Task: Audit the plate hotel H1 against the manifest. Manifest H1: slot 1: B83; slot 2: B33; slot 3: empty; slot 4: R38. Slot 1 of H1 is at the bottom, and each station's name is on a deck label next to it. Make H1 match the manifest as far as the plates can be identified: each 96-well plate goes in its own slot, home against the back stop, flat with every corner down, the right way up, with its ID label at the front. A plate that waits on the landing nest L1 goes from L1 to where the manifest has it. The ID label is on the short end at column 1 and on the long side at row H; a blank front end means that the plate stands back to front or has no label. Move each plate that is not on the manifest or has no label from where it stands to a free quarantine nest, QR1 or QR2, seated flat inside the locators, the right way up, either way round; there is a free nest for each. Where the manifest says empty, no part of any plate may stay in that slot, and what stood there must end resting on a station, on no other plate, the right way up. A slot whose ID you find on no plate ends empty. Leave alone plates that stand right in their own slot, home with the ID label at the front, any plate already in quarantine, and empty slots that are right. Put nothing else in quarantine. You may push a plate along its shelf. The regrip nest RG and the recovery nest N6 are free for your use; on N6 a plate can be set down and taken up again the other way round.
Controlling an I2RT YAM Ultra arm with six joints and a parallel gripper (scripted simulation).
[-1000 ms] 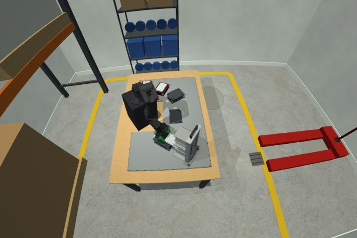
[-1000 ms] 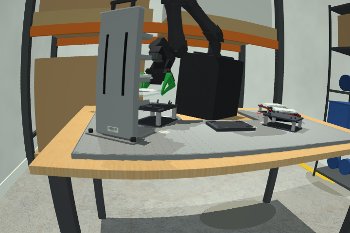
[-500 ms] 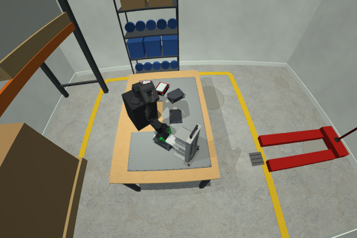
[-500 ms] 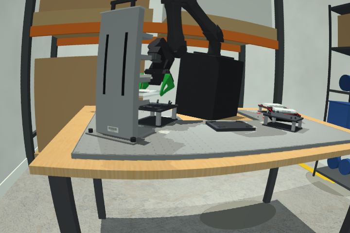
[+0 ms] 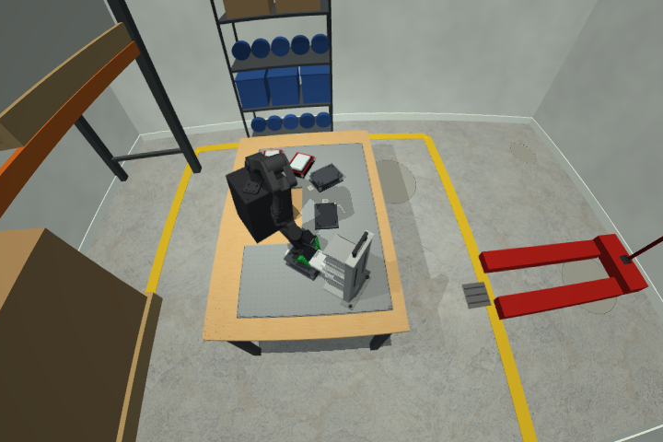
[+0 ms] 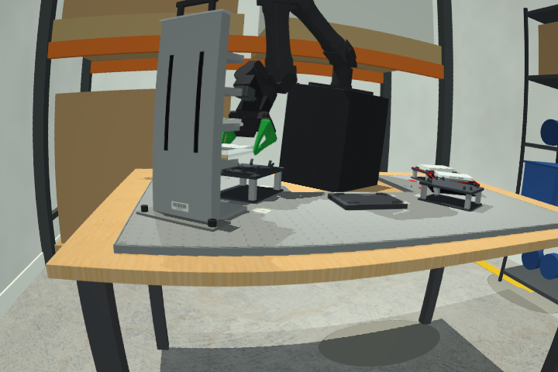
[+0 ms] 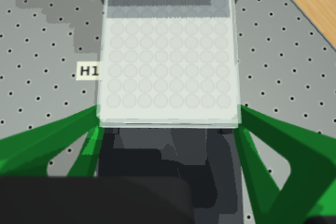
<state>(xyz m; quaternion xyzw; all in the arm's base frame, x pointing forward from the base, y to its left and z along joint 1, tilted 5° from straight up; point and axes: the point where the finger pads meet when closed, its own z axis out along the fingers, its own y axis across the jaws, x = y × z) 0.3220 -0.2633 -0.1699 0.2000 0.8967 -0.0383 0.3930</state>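
Right now the dark regrip nest is 50 mm behind my hand, 20 mm to the left of it and 50 mm below it. From my hand the other things lie so: RG label: 150 mm behind, 60 mm to the left, 110 mm below; then grey plate hotel H1: 190 mm ahead, 80 mm to the right, 80 mm above; then H1 deck label: 110 mm ahead, 60 mm to the left, 110 mm below.
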